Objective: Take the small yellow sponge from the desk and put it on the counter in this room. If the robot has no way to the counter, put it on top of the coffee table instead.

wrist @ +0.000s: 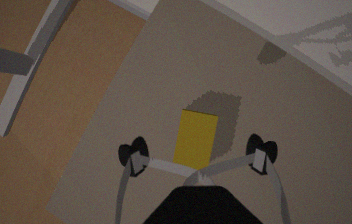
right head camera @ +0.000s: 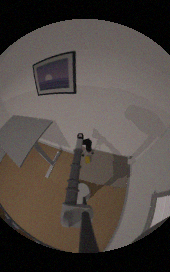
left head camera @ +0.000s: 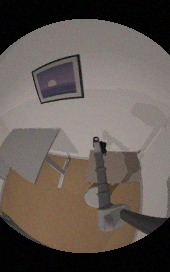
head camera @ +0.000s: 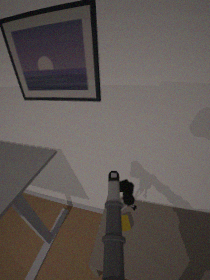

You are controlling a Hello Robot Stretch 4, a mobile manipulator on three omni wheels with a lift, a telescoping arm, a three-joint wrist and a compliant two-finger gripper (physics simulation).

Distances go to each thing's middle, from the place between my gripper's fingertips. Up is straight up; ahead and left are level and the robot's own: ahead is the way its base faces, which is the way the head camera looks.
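There's a small yellow sponge (wrist: 196, 132) here, and my gripper is 15 cm above it and 2 cm past it. I can see a framed sunset picture (left head camera: 59, 79) too, and that's 94 cm above my hand, 43 cm to the left of it and 32 cm ahead of it.
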